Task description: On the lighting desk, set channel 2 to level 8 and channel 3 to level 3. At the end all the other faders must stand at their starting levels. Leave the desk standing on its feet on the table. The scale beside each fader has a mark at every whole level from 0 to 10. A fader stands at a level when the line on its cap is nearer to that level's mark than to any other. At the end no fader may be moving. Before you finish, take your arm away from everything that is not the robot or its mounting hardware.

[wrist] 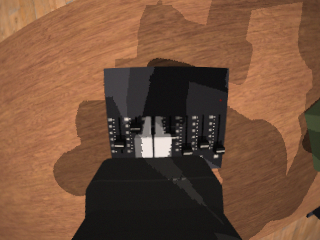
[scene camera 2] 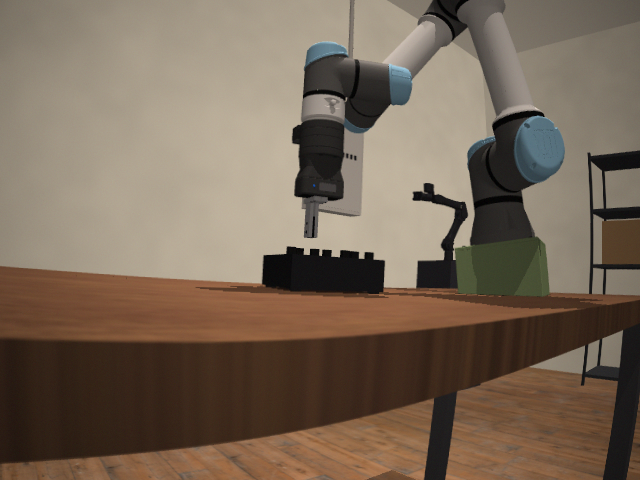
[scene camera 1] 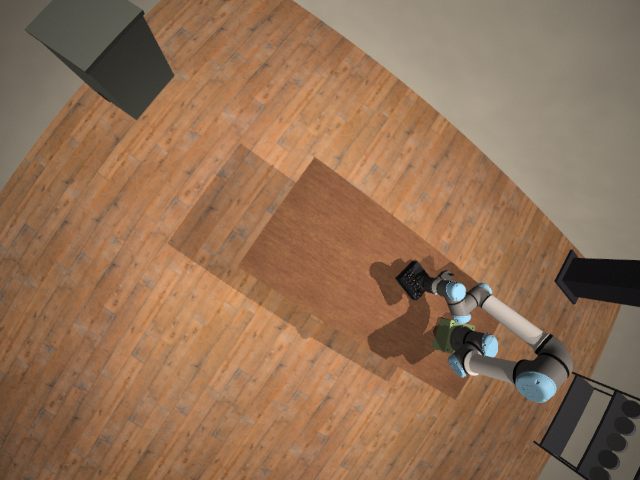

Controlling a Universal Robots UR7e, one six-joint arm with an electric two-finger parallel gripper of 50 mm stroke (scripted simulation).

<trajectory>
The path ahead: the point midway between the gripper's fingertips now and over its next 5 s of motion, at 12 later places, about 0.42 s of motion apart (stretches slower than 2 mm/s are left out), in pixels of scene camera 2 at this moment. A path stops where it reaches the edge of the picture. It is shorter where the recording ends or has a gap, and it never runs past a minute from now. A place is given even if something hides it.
The gripper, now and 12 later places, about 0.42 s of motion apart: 310, 237; 310, 242; 310, 245; 309, 248; 309, 252; 309, 253; 310, 253; 312, 253; 312, 252; 312, 253; 312, 252; 312, 239; 312, 230
</trajectory>
